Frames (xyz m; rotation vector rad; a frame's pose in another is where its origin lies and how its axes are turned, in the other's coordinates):
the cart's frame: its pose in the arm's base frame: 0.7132 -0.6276 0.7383 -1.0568 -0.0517 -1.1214
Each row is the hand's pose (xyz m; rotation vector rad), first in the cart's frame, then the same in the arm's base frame.
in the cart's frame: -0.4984 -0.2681 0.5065 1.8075 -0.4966 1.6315
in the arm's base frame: 0.4987 0.0746 0.9325 0.4799 -0.4084 0.8130
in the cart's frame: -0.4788 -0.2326 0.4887 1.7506 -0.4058 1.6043
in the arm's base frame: 0.5268 0.0492 0.9096 0.4593 -0.3487 0.7375
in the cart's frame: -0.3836 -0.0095 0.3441 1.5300 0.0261 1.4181
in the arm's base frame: 0.6750 -0.1136 0.7328 0.4169 -0.0904 0.3560
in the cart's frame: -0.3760 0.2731 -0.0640 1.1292 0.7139 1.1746
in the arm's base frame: 0.7066 -0.3998 0.3283 0.4038 0.4142 -0.1801
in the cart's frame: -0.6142 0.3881 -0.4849 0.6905 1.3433 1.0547
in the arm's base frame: 0.4875 -0.5268 -0.0995 0.4444 0.9979 -0.5320
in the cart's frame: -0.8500 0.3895 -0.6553 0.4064 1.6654 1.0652
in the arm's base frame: 0.2974 -0.4814 -0.3149 0.4698 1.3678 -0.6202
